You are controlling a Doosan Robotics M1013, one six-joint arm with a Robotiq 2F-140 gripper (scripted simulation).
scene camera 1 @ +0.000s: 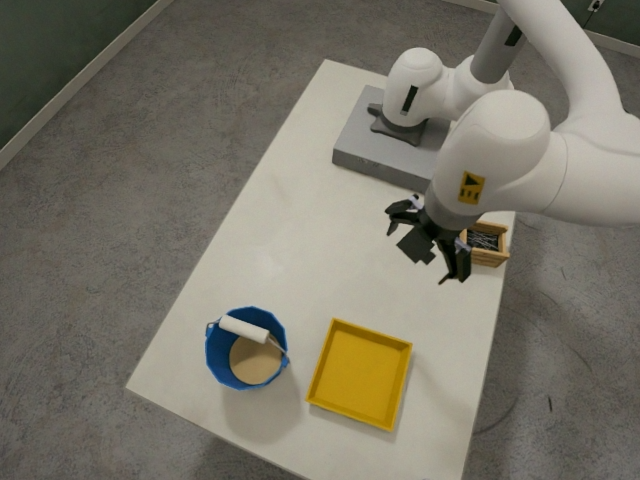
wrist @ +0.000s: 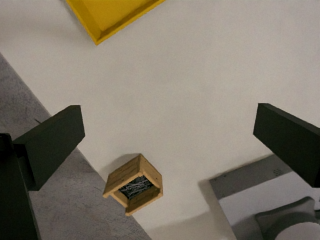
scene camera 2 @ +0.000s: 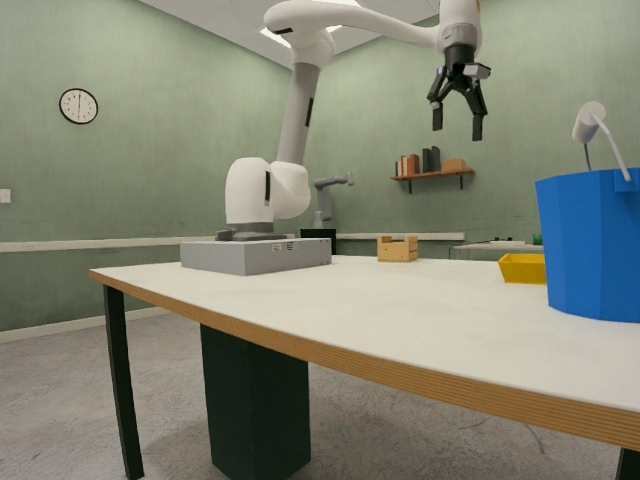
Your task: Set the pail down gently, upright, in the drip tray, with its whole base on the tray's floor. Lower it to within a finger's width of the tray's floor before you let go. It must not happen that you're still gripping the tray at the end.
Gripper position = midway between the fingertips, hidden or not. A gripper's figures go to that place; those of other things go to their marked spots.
The gripper (scene camera 2: 458,135) is 89 cm from the lens. A blue pail (scene camera 2: 582,215) is 46 cm from the lens. A yellow drip tray (scene camera 2: 519,270) is 71 cm from the lens. The marked spots on the yellow drip tray and the blue pail are 28 cm apart.
